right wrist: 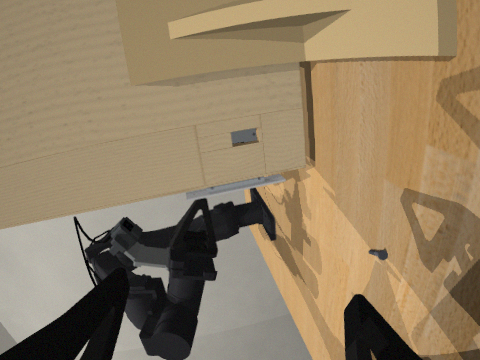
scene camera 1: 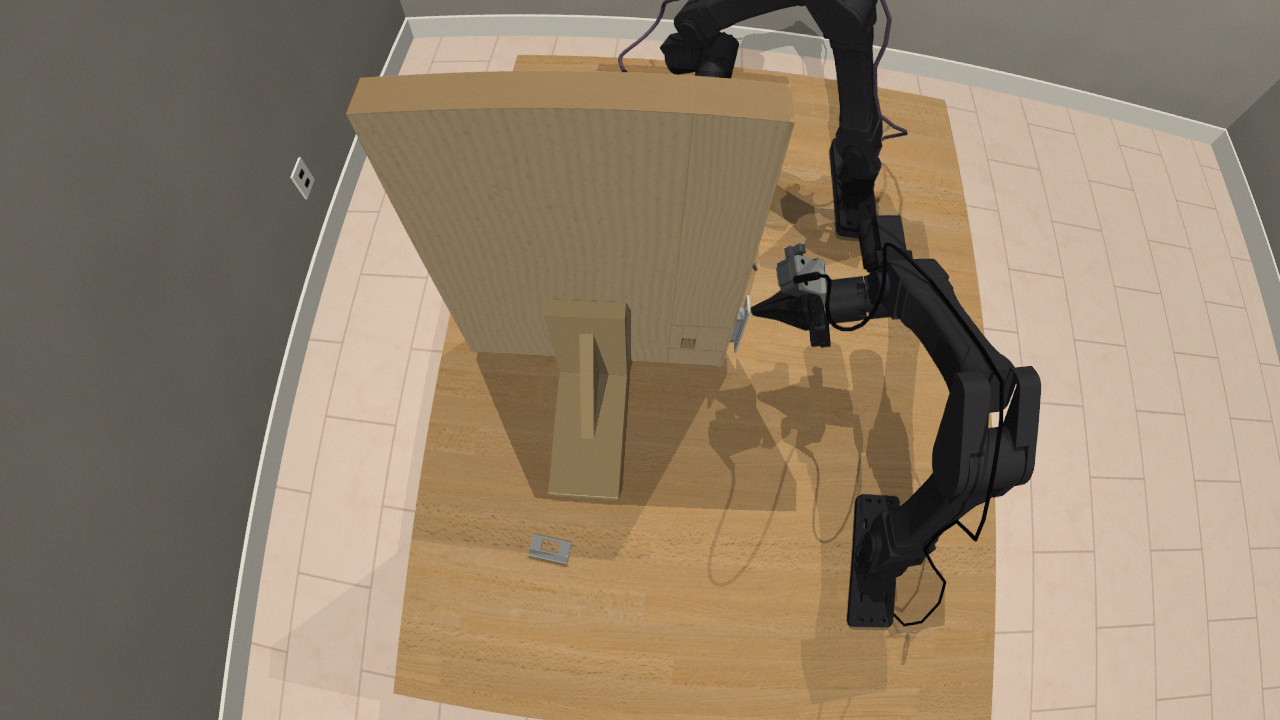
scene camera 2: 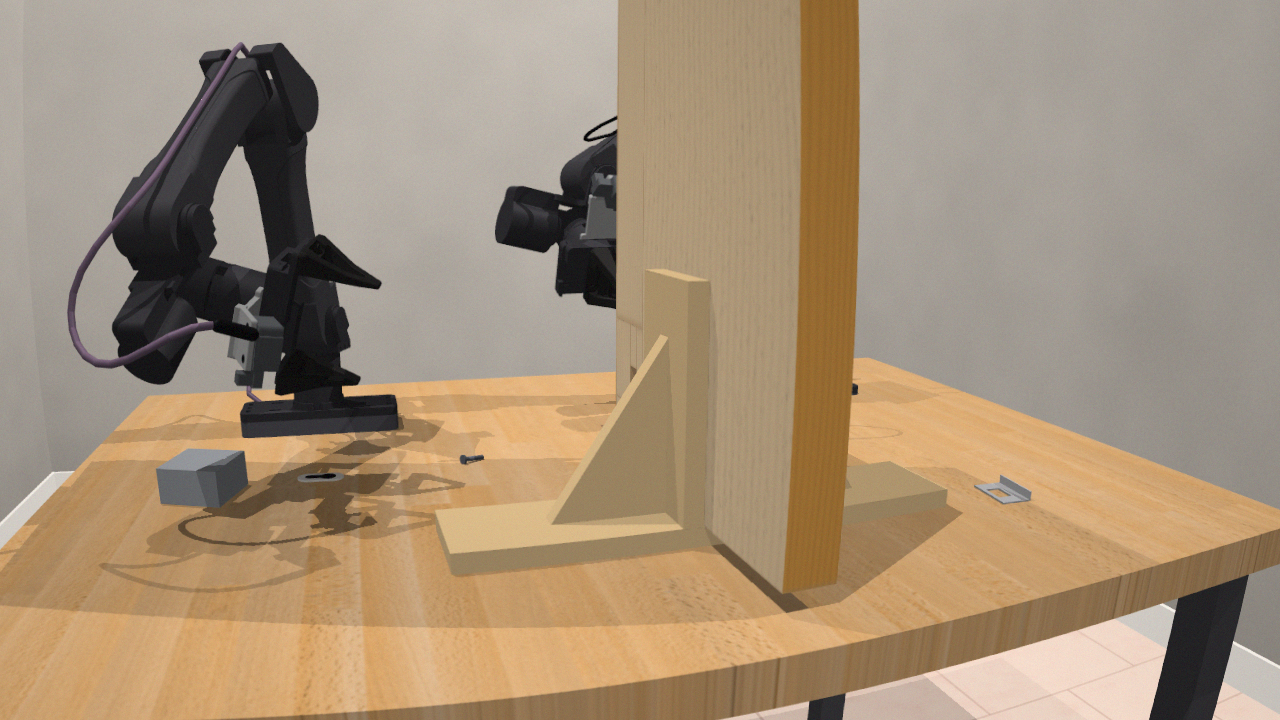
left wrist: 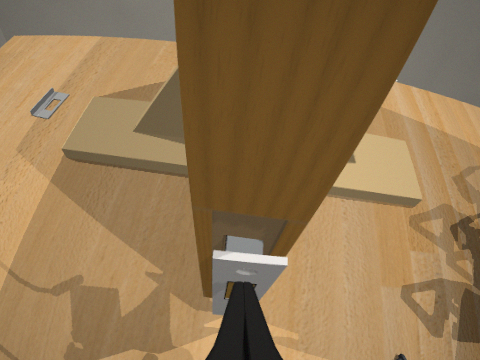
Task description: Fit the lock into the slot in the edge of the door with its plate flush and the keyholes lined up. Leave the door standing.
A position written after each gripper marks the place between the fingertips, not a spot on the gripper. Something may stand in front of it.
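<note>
Silver lock (left wrist: 262, 271), also (right wrist: 272, 179). Wooden door (scene camera 2: 738, 136), also (right wrist: 87, 138) and (left wrist: 272, 107). Left gripper (scene camera 2: 628, 305), also (right wrist: 201, 198) and (left wrist: 241, 290). Right gripper (scene camera 2: 369, 334).
</note>
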